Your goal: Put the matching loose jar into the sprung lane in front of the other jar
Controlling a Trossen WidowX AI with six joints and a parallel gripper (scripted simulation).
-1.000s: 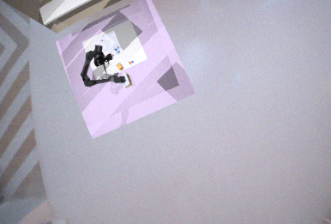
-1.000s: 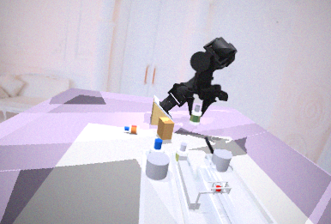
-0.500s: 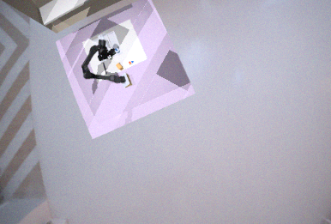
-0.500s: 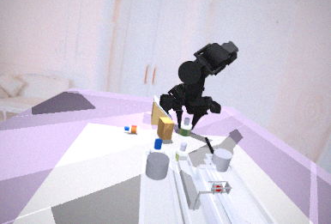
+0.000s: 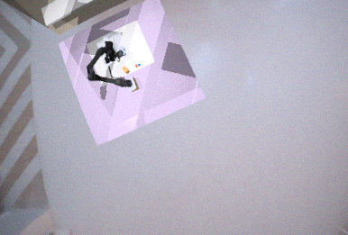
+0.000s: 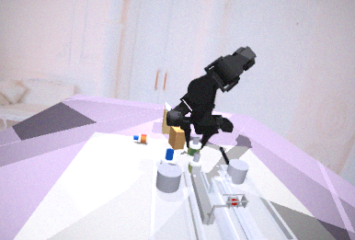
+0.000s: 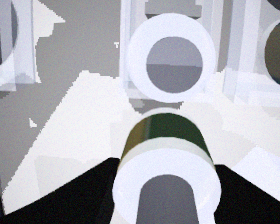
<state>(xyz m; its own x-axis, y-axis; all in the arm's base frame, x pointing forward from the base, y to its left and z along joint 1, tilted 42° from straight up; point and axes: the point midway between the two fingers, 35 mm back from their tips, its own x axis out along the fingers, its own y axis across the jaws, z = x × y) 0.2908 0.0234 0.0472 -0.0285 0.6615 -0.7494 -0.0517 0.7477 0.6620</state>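
The tan box lies 130 mm behind my gripper tip, 40 mm to the right of it and 30 mm below it. From my gripper tip the other things lie so: dark rod: 70 mm behind, 140 mm to the left, 60 mm below; clear lane: 190 mm ahead, 30 mm to the left, 50 mm below.
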